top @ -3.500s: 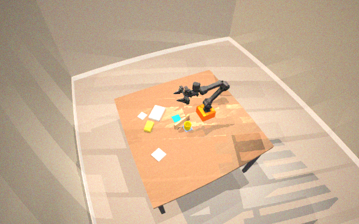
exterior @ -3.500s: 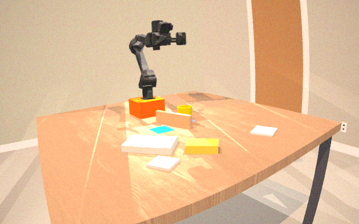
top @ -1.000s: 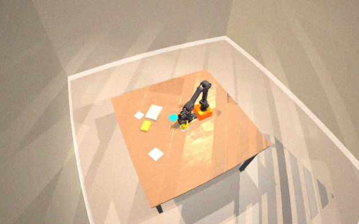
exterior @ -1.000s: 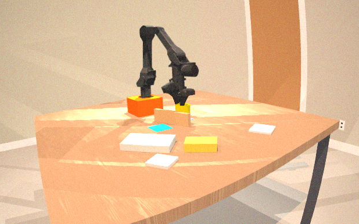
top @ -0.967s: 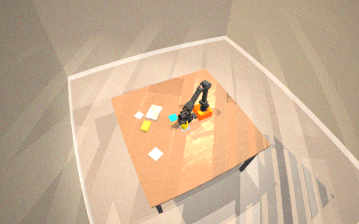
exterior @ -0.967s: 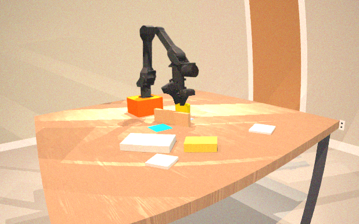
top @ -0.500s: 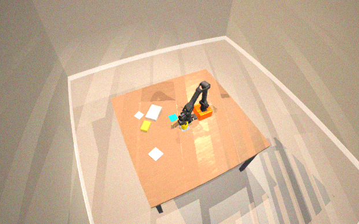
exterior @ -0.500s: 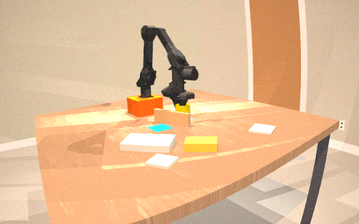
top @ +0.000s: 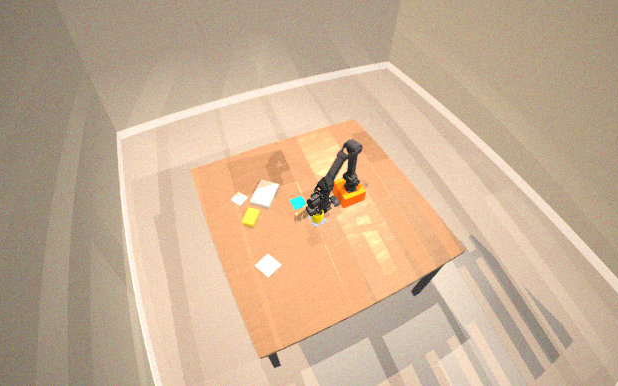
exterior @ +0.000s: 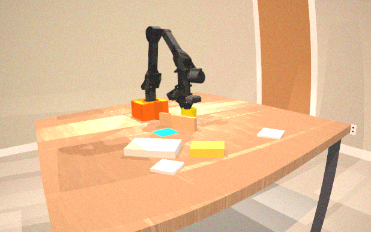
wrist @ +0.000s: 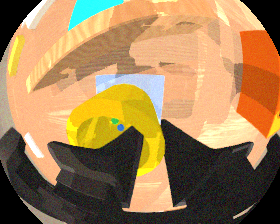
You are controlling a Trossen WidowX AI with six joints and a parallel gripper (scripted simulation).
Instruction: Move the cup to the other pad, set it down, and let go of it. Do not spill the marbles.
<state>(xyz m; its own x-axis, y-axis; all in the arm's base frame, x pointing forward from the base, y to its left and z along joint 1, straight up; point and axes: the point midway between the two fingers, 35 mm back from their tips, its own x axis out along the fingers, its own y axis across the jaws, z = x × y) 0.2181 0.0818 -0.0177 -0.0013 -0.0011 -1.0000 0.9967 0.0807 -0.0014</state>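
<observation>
The pale blue pad lies 30 mm ahead of my gripper tip and 40 mm below it. Round my gripper tip: wooden block 60 mm ahead, 70 mm to the right, 10 mm below; yellow cup 30 mm ahead; white slab 260 mm ahead, 280 mm to the right, 20 mm below.
</observation>
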